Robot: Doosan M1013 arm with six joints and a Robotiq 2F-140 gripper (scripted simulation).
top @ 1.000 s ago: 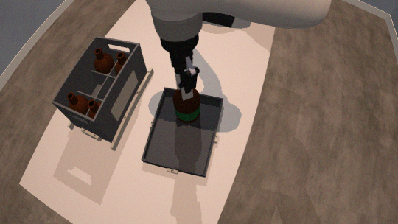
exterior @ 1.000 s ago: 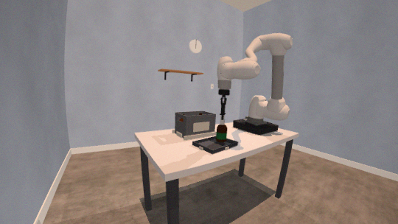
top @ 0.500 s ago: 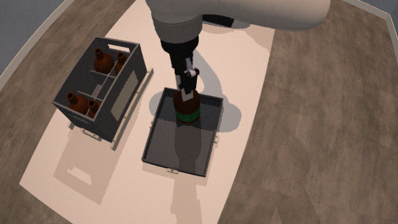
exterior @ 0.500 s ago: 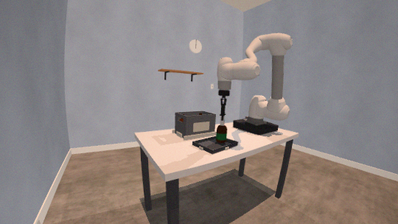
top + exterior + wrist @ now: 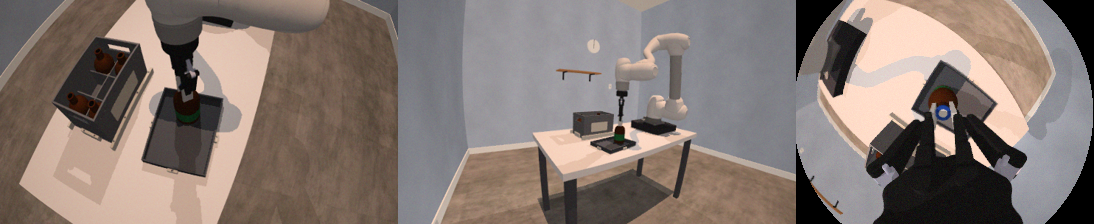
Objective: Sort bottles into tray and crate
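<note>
Right now the bottle is 70 mm below my hand. From my hand the other things lie so: dark tray 50 mm ahead, 10 mm to the left, 150 mm below; dark grey crate 50 mm ahead, 280 mm to the right, 80 mm below.
</note>
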